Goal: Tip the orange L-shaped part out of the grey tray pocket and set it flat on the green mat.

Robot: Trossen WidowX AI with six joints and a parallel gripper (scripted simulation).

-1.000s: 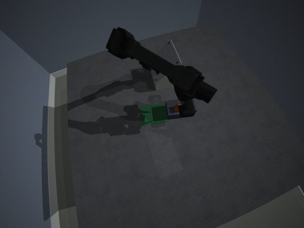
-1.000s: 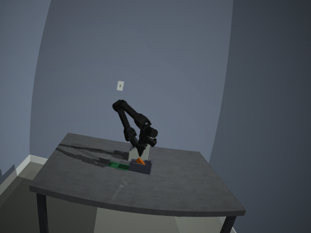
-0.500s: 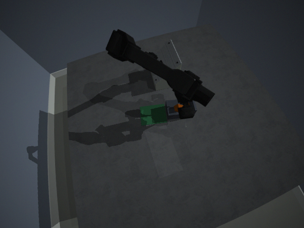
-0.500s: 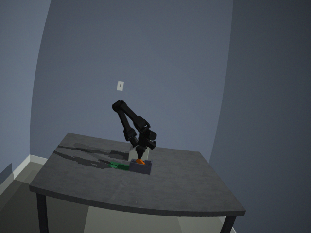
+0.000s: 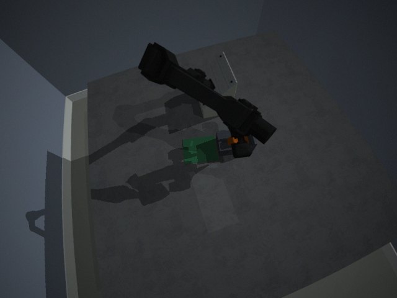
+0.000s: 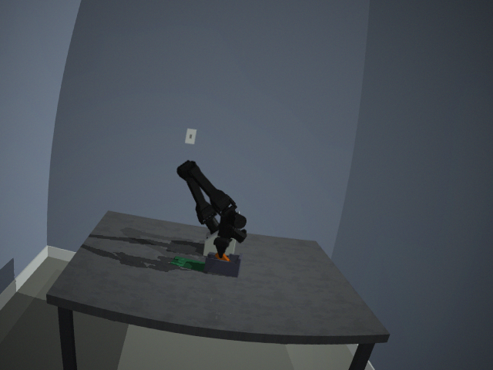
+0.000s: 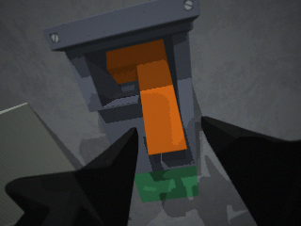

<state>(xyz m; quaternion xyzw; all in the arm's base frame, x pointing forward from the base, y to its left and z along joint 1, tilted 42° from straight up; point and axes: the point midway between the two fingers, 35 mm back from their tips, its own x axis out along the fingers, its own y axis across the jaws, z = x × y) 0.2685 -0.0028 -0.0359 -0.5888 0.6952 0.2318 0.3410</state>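
My gripper tip is now 4 cm to the right of the orange L-shaped part, 4 cm above it and 1 cm past it. Also, from my gripper tip: green mat (14 cm to the right, 9 cm below, 5 cm behind).
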